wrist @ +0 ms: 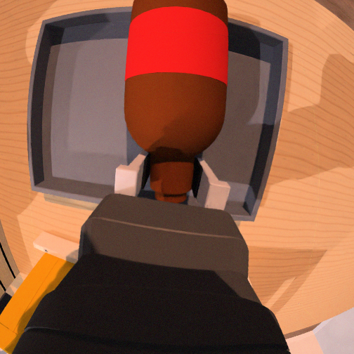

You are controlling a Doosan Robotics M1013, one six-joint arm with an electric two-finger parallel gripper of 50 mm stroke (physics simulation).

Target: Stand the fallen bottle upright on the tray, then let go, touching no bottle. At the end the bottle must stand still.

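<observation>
A brown bottle with a red label (176,107) lies over the grey tray (284,90), its neck towards my gripper and its base running out of the top edge of the wrist view. My gripper (171,165) is shut on the bottle's neck, with one finger on each side just below the shoulder. The bottle's mouth end shows between the fingers and the gripper body. Whether the bottle touches the tray floor is hidden behind its body.
The wooden table top (310,200) surrounds the tray. An orange block-like part (32,287) with a pale bar (55,245) is at the lower left. A light grey surface (337,332) shows at the lower right corner. The tray has raised walls on its sides.
</observation>
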